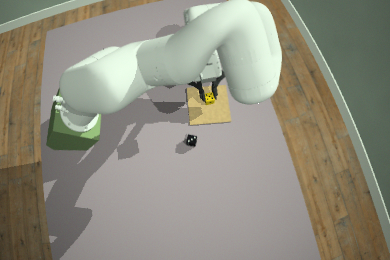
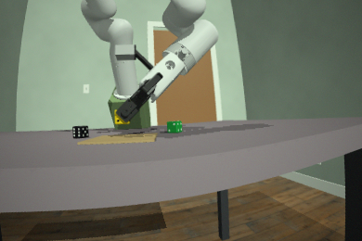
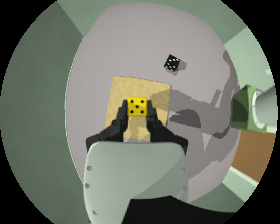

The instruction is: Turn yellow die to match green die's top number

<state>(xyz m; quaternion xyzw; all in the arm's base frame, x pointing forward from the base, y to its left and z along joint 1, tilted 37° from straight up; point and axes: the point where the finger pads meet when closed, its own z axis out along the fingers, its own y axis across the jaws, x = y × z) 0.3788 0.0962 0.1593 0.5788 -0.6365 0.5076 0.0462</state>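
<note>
Right now my hand is 1 cm to the left of the mat and 6 cm above it. The rest, counted from my hand: green die: 10 cm behind, 10 cm to the left, 4 cm below; then yellow die: 1 cm to the right, 1 cm below; then black die: 6 cm behind, 14 cm to the right, 4 cm below.
</note>
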